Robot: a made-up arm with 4 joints. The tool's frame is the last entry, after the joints.
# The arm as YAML. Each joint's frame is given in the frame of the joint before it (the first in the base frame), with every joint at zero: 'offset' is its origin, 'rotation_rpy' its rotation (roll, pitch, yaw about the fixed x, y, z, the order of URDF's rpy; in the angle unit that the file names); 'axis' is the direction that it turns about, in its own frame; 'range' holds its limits. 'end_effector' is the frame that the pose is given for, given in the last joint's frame.
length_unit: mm
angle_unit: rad
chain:
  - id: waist
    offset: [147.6, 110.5, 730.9]
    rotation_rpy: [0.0, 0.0, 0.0]
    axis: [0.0, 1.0, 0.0]
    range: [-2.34, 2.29]
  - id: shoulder
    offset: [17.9, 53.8, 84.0]
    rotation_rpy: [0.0, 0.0, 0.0]
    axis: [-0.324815, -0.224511, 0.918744]
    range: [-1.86, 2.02]
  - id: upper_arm
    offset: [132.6, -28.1, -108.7]
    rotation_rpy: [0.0, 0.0, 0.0]
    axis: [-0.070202, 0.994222, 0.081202]
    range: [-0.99, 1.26]
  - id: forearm
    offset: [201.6, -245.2, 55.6]
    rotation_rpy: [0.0, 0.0, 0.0]
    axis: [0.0, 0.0, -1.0]
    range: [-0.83, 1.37]
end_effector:
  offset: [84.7, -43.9, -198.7]
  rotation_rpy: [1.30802, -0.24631, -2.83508]
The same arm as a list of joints. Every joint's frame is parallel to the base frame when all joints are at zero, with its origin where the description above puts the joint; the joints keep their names.
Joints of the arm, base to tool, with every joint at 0 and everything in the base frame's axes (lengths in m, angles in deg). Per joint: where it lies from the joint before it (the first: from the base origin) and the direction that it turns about. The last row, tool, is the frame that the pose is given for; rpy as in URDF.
waist: axis +y origin 0.1476 0.1105 0.7309
shoulder: axis -0.324815 -0.224511 0.918744 origin 0.0179 0.0538 0.0840
upper_arm: axis -0.070202 0.994222 0.081202 origin 0.1326 -0.0281 -0.1087
forearm: axis -z origin 0.2016 -0.2452 0.0556
tool: origin 0.0847 -0.0439 -0.1987 rpy 74.94 -14.11 -162.44
Joint limits (deg, base to tool): -134.07..131.21 -106.57..115.74 -56.72..72.19 -47.56..78.50

